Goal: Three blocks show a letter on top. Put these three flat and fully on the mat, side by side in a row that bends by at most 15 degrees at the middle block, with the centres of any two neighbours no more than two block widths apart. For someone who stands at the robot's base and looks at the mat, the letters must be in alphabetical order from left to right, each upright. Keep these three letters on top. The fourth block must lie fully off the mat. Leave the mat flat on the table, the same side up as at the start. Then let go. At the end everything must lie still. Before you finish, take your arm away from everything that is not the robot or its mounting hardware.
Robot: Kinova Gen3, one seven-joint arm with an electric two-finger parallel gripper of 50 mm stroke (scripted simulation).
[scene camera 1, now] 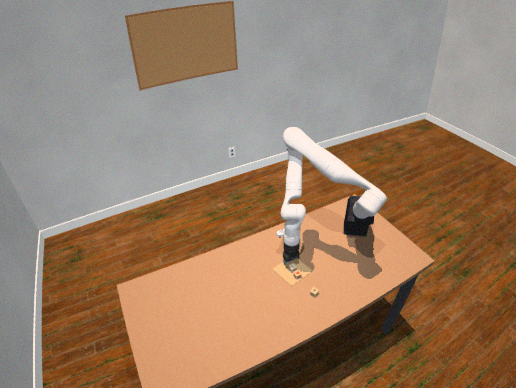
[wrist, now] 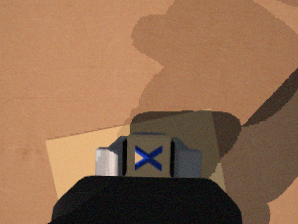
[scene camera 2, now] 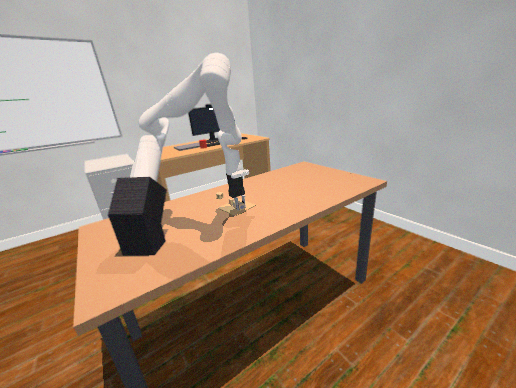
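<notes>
A tan mat appears in the pictures, and so does the gripper.
</notes>
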